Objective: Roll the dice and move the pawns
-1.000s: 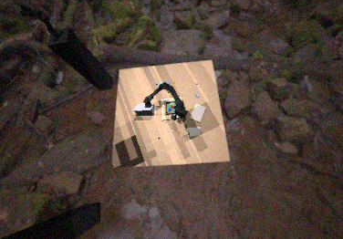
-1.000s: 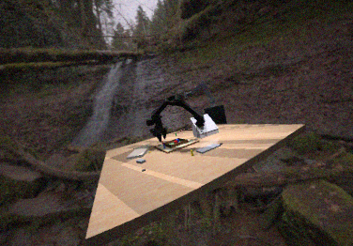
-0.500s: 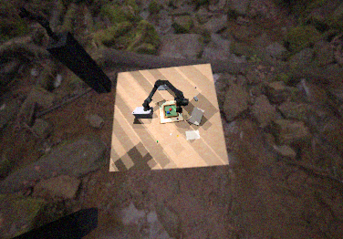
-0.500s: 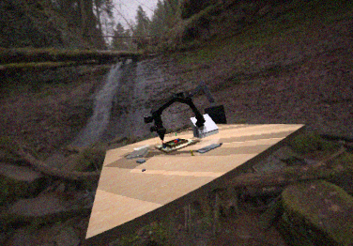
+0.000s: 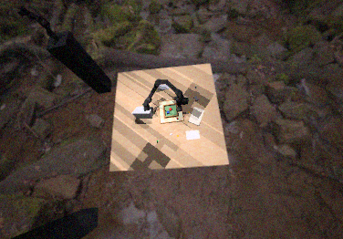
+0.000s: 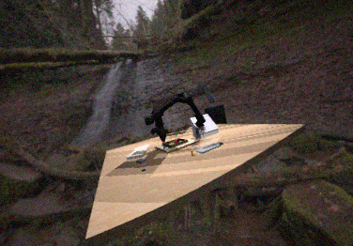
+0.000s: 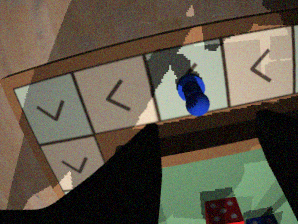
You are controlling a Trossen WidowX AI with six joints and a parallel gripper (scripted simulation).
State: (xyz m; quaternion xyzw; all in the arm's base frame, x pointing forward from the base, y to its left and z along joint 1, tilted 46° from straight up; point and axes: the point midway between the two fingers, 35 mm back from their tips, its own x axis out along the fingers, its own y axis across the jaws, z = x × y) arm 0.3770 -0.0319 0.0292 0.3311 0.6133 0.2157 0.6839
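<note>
The blue pawn is 4 cm below my gripper tip.
</note>
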